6 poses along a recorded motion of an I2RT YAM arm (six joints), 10 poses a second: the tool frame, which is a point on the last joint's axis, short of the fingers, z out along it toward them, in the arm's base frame.
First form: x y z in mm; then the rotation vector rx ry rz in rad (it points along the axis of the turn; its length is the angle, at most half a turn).
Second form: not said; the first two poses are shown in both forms.
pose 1, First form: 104.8 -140.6 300.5 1.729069 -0.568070 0.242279
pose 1, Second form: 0.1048 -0.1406 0.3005 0.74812 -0.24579 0.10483 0.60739
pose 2, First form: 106.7 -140.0 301.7 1.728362 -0.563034 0.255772
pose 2, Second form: 0.1067 -0.1400 0.3017 0.74786 -0.24362 0.11067 0.60754
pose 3, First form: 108.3 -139.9 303.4 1.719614 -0.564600 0.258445
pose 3, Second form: 0.1083 -0.1399 0.3034 0.74496 -0.24459 0.11196 0.61047
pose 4, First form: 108.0 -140.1 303.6 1.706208 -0.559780 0.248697
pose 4, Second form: 0.1080 -0.1401 0.3036 0.74099 -0.24311 0.10801 0.61657
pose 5, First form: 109.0 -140.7 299.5 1.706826 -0.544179 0.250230
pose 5, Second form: 0.1090 -0.1407 0.2995 0.74173 -0.23648 0.10874 0.61813
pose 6, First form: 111.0 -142.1 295.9 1.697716 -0.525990 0.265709
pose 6, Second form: 0.1110 -0.1421 0.2959 0.73916 -0.22901 0.11569 0.62275
